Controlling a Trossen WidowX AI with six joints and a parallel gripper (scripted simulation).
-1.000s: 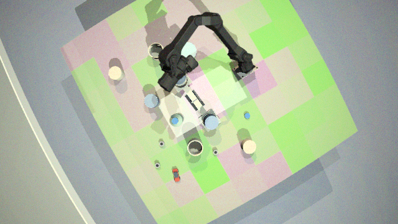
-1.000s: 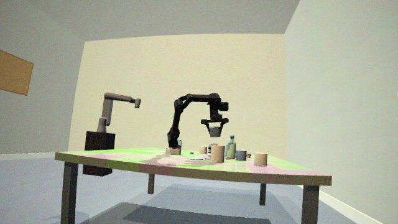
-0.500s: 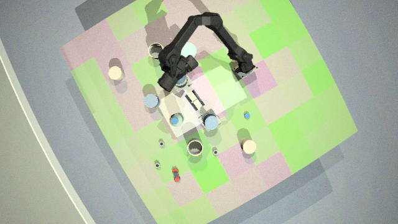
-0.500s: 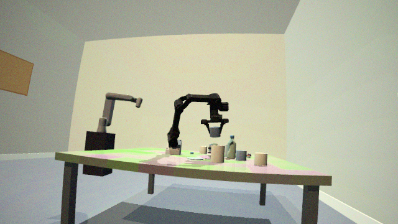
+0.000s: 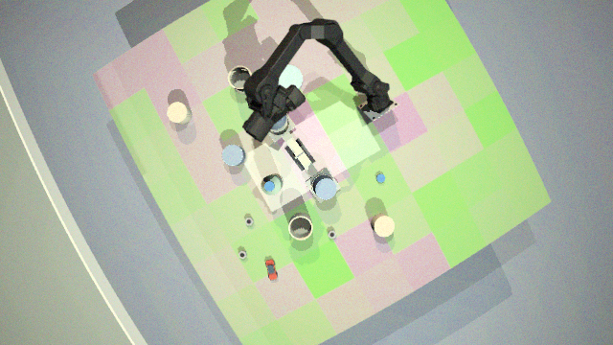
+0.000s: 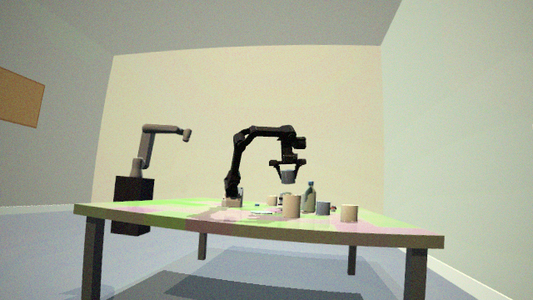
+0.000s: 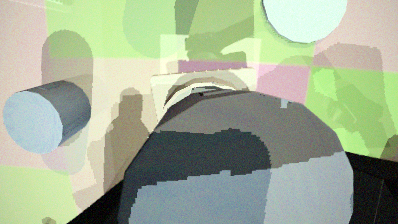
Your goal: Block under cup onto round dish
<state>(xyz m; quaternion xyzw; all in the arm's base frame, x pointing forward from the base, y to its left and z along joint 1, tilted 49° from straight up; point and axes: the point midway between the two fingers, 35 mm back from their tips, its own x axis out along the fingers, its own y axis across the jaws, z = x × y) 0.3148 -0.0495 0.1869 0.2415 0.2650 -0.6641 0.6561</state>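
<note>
The pale green block lies 80 mm below my gripper tip and 10 mm to the left of it. Round my gripper tip: pale round dish 170 mm below, 120 mm behind, 100 mm to the right; then small balance 140 mm to the left, 130 mm below, 10 mm ahead; then blue-capped bottle 160 mm to the left, 140 mm ahead, 60 mm below.
</note>
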